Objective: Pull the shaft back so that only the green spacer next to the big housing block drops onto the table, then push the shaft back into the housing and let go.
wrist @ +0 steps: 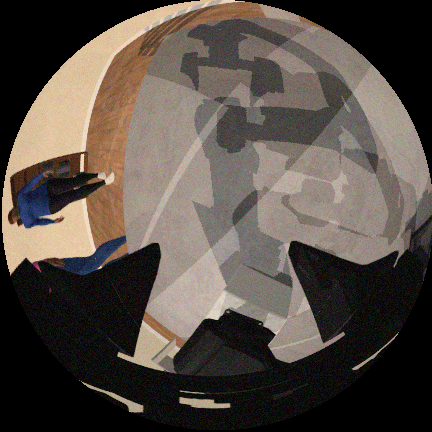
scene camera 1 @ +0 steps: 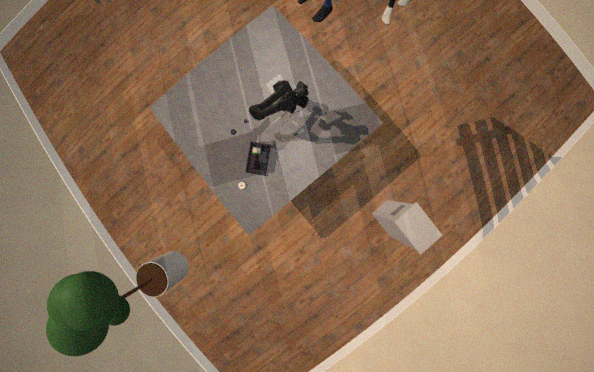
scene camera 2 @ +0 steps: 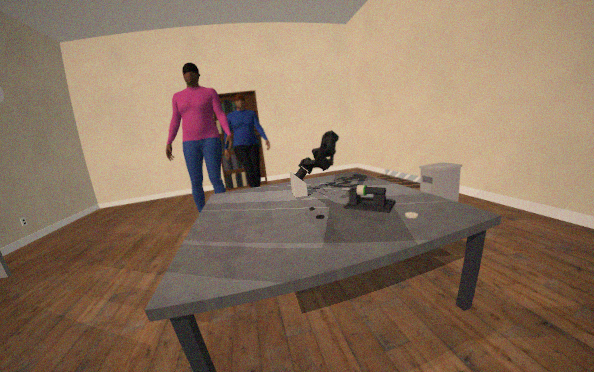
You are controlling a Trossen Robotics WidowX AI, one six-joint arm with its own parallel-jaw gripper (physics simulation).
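Pixels of known places: gripper, fingertip midpoint: (wrist: 226, 249); arm's base at its link origin: (wrist: 235, 331) (scene camera 1: 278, 87) (scene camera 2: 298, 177).
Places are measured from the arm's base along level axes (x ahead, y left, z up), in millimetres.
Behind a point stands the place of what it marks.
The dark fixture (scene camera 1: 249, 168) (scene camera 2: 348, 206) stands on the table, with a cream spacer (scene camera 1: 256, 149) (scene camera 2: 360, 190) and a green spacer (scene camera 2: 365, 190) @[x 433, y 231, z -31 mm] side by side up on it. In scene camera 2 the green one is on the right, beside a dark block (scene camera 2: 379, 193). The shaft is too small and dark to make out. My gripper (wrist: 226, 249) @[x -47, y 172, z 39 mm] is open and empty, its black fingers wide apart. It is raised near the arm's base, well away from the fixture. In both scene views its fingers are hard to tell from the arm.
Two small black round pieces (scene camera 1: 233, 132) @[x 453, y -7, z -111 mm] (scene camera 2: 320, 217) @[x 463, y -23, z -111 mm] (scene camera 1: 246, 121) @[x 321, y -11, z -106 mm] (scene camera 2: 312, 208) @[x 336, y -21, z -107 mm] lie on the grey table (scene camera 1: 185, 105) @[x 606, y -447, z -116 mm] (scene camera 2: 250, 230) @[x 442, y -348, z -116 mm]. A cream ring (scene camera 1: 239, 185) @[x 662, y 324, z -108 mm] (scene camera 2: 411, 215) @[x 663, y 324, z -106 mm] lies on the fixture's other side. The arm's base has a white plate (scene camera 2: 299, 185) @[x 63, y -13, z -40 mm]. Two people stand beyond the table.
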